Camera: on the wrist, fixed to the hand. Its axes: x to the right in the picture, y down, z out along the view.
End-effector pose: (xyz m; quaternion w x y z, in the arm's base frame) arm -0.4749 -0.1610 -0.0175 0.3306 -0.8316 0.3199 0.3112
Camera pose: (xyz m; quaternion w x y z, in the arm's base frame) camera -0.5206 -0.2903 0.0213 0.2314 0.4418 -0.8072 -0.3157
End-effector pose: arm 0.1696 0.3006 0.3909 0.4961 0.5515 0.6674 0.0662
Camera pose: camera 0.1540 0.3745 0.5118 0.2342 0.7207 0.1371 0.6379
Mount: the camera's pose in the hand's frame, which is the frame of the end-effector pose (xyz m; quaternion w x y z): -0.0136 0.0947 -0.1057 0.6474 -0.1883 0.2158 0.7063
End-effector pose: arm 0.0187 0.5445 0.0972 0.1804 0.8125 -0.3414 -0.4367
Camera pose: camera 0.0639 0.4872 0.2197 0.6519 0.3452 -0.6737 -0.0443
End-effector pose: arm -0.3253 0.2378 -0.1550 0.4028 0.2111 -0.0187 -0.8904
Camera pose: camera -0.2088 0.1982 -0.2270 0.9335 0.2398 0.0934 -0.2499
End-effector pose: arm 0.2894 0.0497 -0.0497 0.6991 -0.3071 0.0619 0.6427
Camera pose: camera 0.2310 -0.0172 -0.1612 0.0725 0.4254 -0.2868 -0.8553
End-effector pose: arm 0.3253 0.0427 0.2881 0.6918 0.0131 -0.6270 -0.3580
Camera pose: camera 0.4639 0.0745 0.2981 0.8385 -0.4874 -0.1985 0.1416
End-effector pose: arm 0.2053 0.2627 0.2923 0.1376 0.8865 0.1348 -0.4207
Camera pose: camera 0.3055 0.2111 0.3796 0.5241 0.7340 -0.4300 0.0415
